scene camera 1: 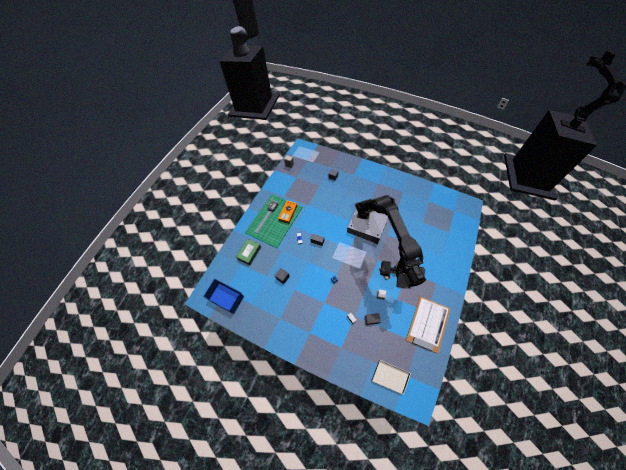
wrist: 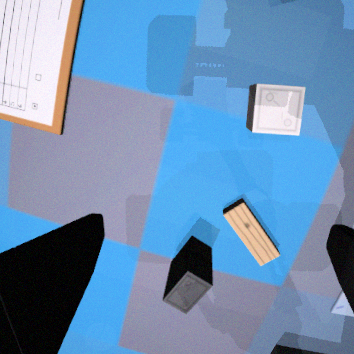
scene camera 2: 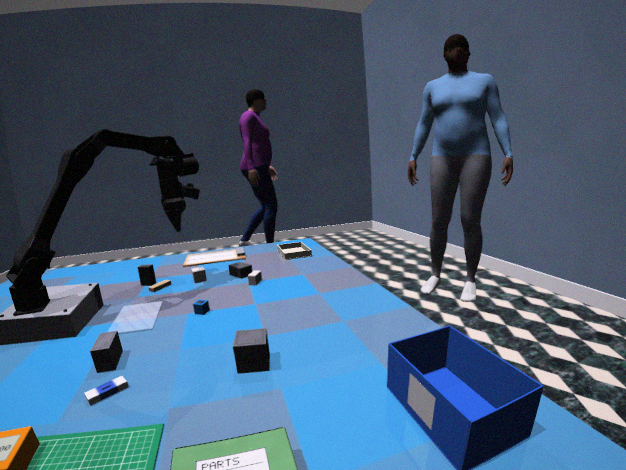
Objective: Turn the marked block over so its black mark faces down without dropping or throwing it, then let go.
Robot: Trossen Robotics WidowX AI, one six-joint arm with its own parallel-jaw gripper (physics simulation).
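Places are measured from the arm's base along level axes (x left, y ahead, z down), in metres.
Where they show: gripper, fingertip midpoint: (wrist: 216,231) (scene camera 2: 177,229); arm's base, link origin: (scene camera 1: 363,213) (scene camera 2: 32,307).
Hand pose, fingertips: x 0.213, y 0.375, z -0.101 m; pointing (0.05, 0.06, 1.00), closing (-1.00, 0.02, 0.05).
Observation:
Things, the pixels of their centre, and the offset from my fingertips.
- small wooden block, body centre: (wrist: 251,232) (scene camera 2: 160,285) dx -0.048, dy -0.080, dz +0.155 m
- tall black block, body centre: (wrist: 188,271) (scene camera 2: 146,275) dx +0.011, dy -0.116, dz +0.131 m
- small blue block, body centre: (scene camera 2: 201,307) (scene camera 1: 334,279) dx -0.292, dy +0.014, dz +0.149 m
- blue-and-white piece, body centre: (scene camera 2: 106,389) (scene camera 1: 299,238) dx -0.527, dy -0.175, dz +0.156 m
- white block, body centre: (wrist: 272,108) (scene camera 2: 199,274) (scene camera 1: 381,294) dx -0.048, dy +0.042, dz +0.143 m
- clipboard, body centre: (scene camera 2: 214,255) (scene camera 1: 429,324) dx +0.206, dy +0.136, dz +0.153 m
- flat dark block, body centre: (scene camera 2: 240,269) (scene camera 1: 372,319) dx -0.070, dy +0.170, dz +0.146 m
- small pale block, body centre: (scene camera 2: 255,277) (scene camera 1: 351,318) dx -0.168, dy +0.187, dz +0.147 m
- blue bin, body centre: (scene camera 2: 455,387) (scene camera 1: 224,296) dx -0.804, dy +0.241, dz +0.125 m
- cream tray, body centre: (scene camera 2: 293,250) (scene camera 1: 391,377) dx +0.059, dy +0.413, dz +0.150 m
My gripper (scene camera 1: 410,283) (scene camera 2: 176,228) (wrist: 216,231) is open and empty, pointing down high above the mat. In the wrist view, a small wooden block (wrist: 251,233) (scene camera 2: 160,285) lies flat between and below the fingertips, with a dark end. A tall black block (wrist: 188,280) (scene camera 2: 146,274) stands beside it. A small blue block (scene camera 2: 201,306) (scene camera 1: 334,279) sits farther off, with a darker patch on its top. A blue-and-white piece (scene camera 2: 106,389) (scene camera 1: 299,238) has a dark mark on its upper side. I cannot tell for certain which block is the marked one.
A white block (wrist: 277,110) (scene camera 1: 381,293) stands near the wooden one. A clipboard (wrist: 67,75) (scene camera 1: 428,323) lies at one side. A flat dark block (scene camera 1: 372,319) and a small pale block (scene camera 1: 351,318) lie nearby. A blue bin (scene camera 2: 465,399) and a cream tray (scene camera 1: 390,377) stand farther off.

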